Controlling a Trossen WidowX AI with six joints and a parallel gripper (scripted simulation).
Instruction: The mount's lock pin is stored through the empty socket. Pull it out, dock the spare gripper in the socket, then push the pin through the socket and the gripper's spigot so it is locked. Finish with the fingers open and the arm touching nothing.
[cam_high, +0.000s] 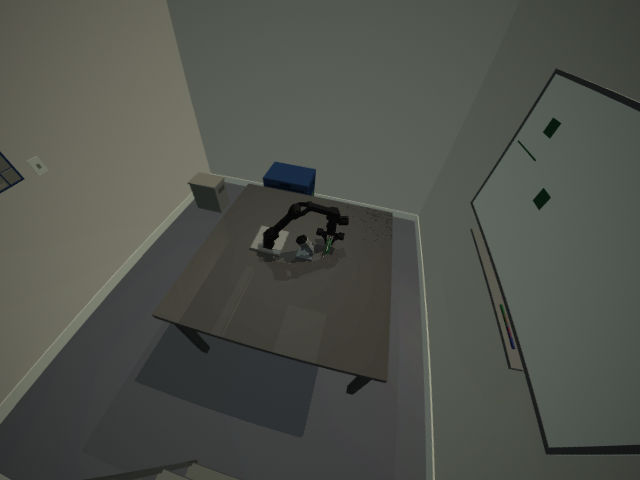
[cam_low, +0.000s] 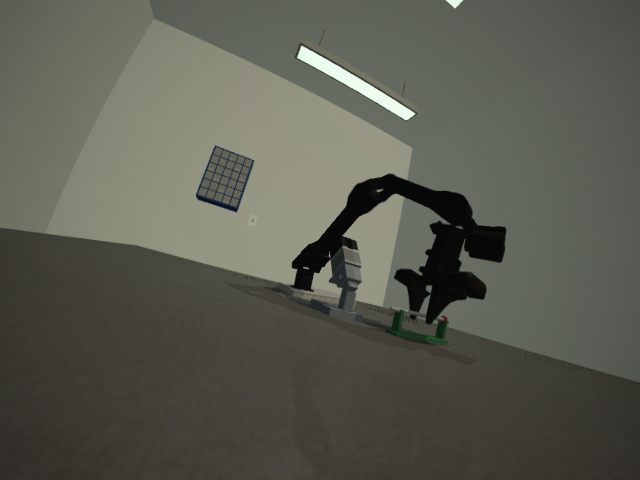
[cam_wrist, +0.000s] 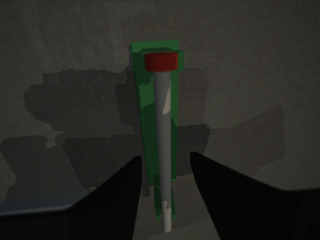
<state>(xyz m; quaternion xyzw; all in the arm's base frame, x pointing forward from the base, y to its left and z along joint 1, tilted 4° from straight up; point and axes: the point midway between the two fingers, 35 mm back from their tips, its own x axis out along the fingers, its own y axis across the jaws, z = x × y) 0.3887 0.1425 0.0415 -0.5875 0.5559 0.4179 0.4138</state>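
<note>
Right now my gripper tip is 1 cm to the right of the green cradle and 1 cm above it. Round my gripper tip: grey mount (12 cm behind, 12 cm to the right, 2 cm above); then spare gripper (14 cm behind, 12 cm to the right, 9 cm above).
</note>
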